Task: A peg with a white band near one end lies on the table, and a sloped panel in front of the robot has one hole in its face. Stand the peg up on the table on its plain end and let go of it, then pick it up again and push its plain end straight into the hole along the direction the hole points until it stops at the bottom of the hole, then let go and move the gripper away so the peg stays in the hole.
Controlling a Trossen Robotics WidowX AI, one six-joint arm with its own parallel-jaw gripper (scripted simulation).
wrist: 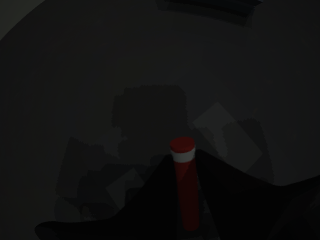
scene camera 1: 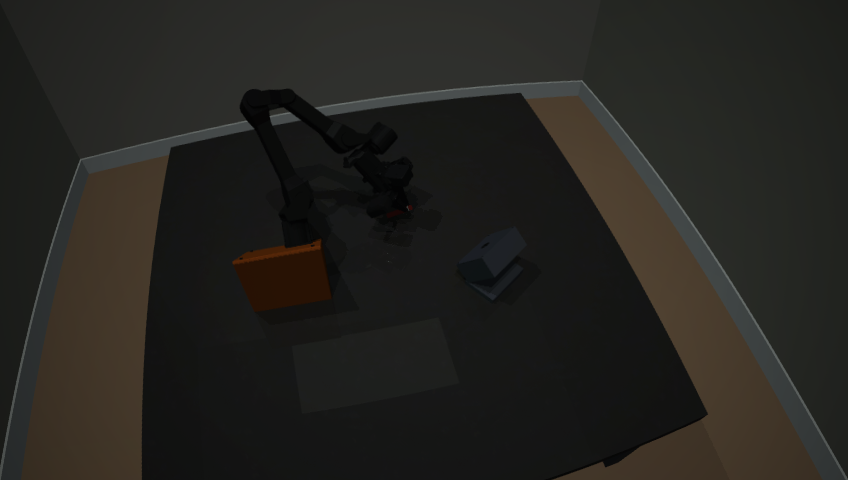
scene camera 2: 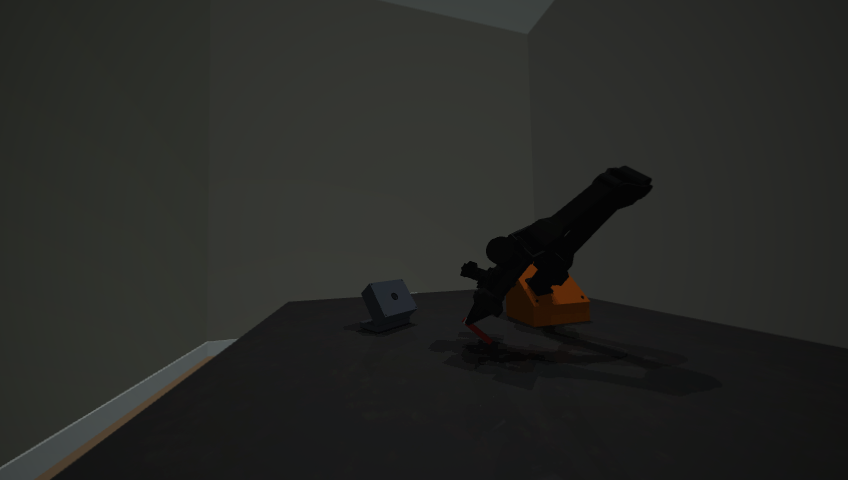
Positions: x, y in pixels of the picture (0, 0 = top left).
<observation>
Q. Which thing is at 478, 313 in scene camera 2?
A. My gripper.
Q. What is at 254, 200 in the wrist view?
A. My gripper.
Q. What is my gripper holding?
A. A red peg.
</observation>
